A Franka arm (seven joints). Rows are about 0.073 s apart.
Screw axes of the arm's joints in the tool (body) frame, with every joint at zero. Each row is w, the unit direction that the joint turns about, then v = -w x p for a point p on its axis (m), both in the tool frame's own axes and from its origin. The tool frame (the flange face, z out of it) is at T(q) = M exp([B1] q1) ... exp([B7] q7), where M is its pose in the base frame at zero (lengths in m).
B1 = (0, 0, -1, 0, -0.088, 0)
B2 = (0, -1, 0, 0.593, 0, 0.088)
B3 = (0, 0, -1, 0, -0.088, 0)
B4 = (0, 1, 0, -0.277, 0, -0.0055)
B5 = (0, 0, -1, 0, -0.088, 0)
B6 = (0, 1, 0, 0.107, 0, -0.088)
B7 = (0, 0, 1, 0, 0, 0)
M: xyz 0.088 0 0.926 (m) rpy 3.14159 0 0 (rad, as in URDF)
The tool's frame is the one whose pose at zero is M.
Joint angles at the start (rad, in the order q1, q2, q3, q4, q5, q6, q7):
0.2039, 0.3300, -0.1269, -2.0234, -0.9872, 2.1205, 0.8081
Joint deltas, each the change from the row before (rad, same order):
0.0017, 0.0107, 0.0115, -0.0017, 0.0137, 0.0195, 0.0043
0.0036, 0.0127, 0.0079, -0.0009, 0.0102, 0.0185, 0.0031
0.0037, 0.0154, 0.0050, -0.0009, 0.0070, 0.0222, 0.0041
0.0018, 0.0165, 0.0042, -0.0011, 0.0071, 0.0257, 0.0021
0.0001, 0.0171, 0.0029, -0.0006, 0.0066, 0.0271, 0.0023
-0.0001, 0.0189, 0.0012, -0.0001, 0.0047, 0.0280, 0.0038
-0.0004, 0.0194, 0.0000, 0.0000, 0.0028, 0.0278, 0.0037
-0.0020, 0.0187, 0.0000, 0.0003, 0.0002, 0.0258, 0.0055
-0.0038, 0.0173, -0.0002, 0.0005, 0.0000, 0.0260, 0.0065
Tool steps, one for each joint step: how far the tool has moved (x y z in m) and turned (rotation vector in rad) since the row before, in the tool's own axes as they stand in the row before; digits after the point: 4 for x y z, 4 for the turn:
-0.0015, -0.0120, -0.0024, 0.0254, 0.0049, -0.0062
-0.0015, -0.0117, -0.0009, 0.0210, 0.0044, -0.0088
-0.0016, -0.0117, 0.0011, 0.0201, 0.0051, -0.0094
-0.0016, -0.0112, 0.0026, 0.0219, 0.0044, -0.0100
-0.0015, -0.0100, 0.0039, 0.0218, 0.0035, -0.0077
-0.0015, -0.0096, 0.0054, 0.0205, 0.0029, -0.0066
-0.0017, -0.0088, 0.0063, 0.0187, 0.0025, -0.0067
-0.0017, -0.0074, 0.0067, 0.0160, 0.0021, -0.0045
-0.0014, -0.0059, 0.0068, 0.0161, 0.0021, -0.0009

